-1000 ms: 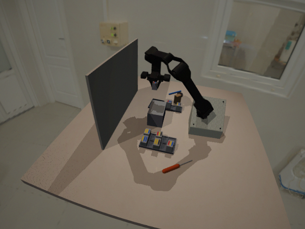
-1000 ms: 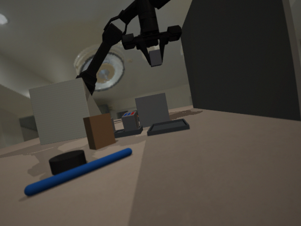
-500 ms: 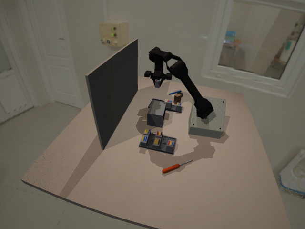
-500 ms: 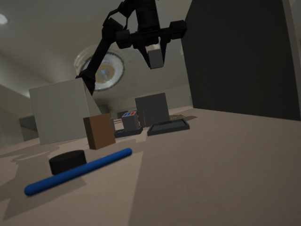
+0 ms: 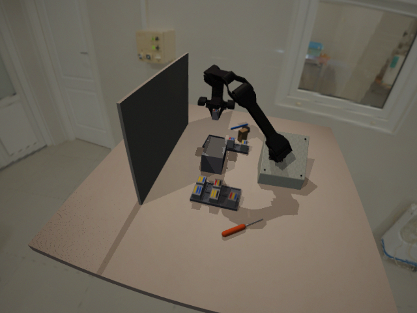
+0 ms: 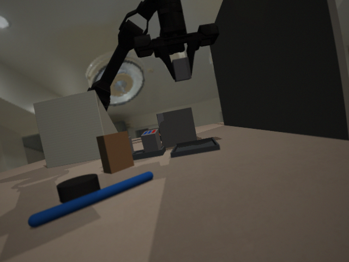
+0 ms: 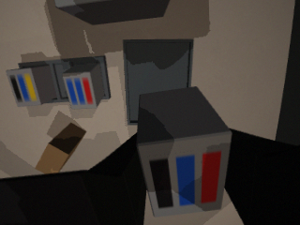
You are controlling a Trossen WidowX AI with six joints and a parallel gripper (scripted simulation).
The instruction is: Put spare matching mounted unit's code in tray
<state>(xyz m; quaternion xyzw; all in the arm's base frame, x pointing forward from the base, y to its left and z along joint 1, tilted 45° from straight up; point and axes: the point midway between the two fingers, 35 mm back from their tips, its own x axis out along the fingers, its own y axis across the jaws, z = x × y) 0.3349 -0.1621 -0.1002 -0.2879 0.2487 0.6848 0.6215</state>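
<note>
My gripper tip is now 160 mm above the dark shallow tray. Round my gripper tip: mounted unit: 180 mm to the left, 110 mm below, 40 mm behind; brown box: 150 mm behind, 130 mm below, 80 mm to the right; grey spare block: 30 mm above.
</note>
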